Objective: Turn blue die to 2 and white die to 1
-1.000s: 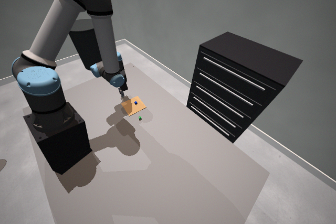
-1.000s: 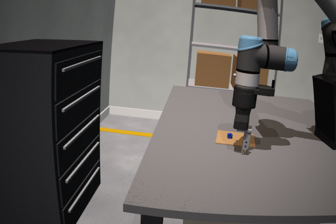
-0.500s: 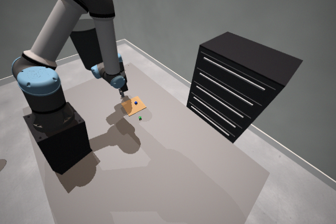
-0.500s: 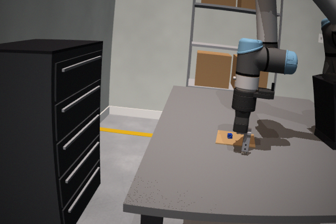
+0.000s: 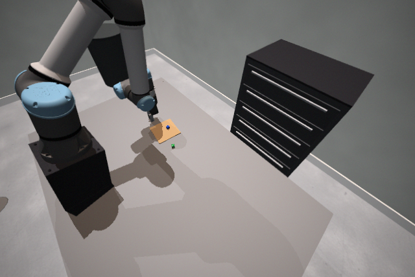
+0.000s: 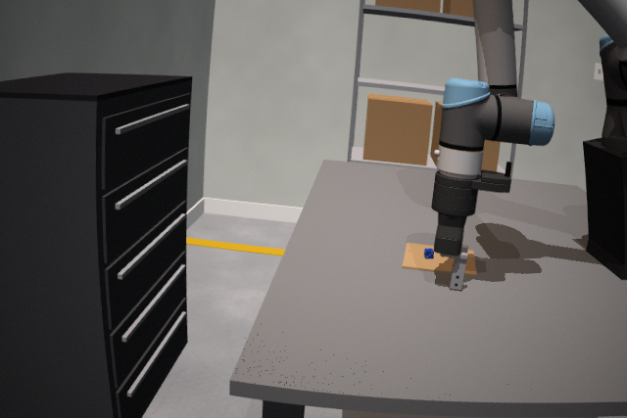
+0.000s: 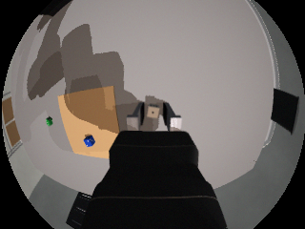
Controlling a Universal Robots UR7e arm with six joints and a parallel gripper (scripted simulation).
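Now: hand 10 mm above the white die. Also, from my hand: orange mat 130 mm to the right, 40 mm ahead, 20 mm below; green die 260 mm to the right, 40 mm ahead, 10 mm below; blue die 120 mm to the right, 70 mm ahead, 10 mm below.
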